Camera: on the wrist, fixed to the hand. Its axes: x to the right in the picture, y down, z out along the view.
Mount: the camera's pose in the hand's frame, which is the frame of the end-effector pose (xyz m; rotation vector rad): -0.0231 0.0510 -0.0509 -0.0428 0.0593 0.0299
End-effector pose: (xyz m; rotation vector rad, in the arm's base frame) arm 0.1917 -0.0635 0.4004 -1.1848 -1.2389 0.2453
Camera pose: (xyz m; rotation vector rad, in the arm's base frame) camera 0.2464 -0.0861 0.3532 -1.2398 -1.1804 0.2053
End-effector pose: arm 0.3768 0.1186 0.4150 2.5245 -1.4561 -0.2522
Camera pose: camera 0.3359 0.1189 0.4787 2.4531 -1.4493 -0.1996
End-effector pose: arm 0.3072 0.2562 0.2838 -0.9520 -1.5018 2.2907
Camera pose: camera 0.3645 0.2586 0.2344 -1.0513 -1.5281 2.2384
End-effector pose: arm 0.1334 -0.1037 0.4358 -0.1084 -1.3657 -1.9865
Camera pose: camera 0.1967 -0.1445 0.4433 -0.0884 -1.2774 -1.9791
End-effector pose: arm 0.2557 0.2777 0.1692 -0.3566 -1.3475 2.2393
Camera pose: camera 0.2844 0.2836 0.0994 -0.4575 -1.3693 2.2090
